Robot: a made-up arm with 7 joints. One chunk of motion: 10 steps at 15 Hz.
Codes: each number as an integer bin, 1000 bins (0 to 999) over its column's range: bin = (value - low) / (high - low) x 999, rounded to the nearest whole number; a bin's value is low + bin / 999 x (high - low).
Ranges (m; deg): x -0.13..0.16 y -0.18..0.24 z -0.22..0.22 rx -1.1..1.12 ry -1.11..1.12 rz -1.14..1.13
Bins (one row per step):
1: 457 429 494 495 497 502
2: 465 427 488 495 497 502
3: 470 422 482 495 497 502
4: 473 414 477 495 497 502
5: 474 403 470 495 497 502
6: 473 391 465 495 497 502
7: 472 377 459 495 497 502
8: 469 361 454 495 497 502
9: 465 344 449 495 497 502
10: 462 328 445 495 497 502
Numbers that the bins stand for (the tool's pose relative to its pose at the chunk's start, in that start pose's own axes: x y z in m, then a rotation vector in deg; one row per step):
1: 0.0027 0.0004 -0.0024 0.00 0.00 0.00
2: 0.0050 -0.0005 -0.0051 0.00 0.00 0.00
3: 0.0064 -0.0026 -0.0077 0.00 0.00 0.00
4: 0.0073 -0.0059 -0.0099 0.00 0.00 0.00
5: 0.0076 -0.0106 -0.0130 0.00 0.00 0.00
6: 0.0073 -0.0156 -0.0152 0.00 0.00 0.00
7: 0.0070 -0.0215 -0.0178 0.00 0.00 0.00
8: 0.0061 -0.0282 -0.0200 0.00 0.00 0.00
9: 0.0050 -0.0354 -0.0222 0.00 0.00 0.00
10: 0.0041 -0.0421 -0.0240 0.00 0.00 0.00

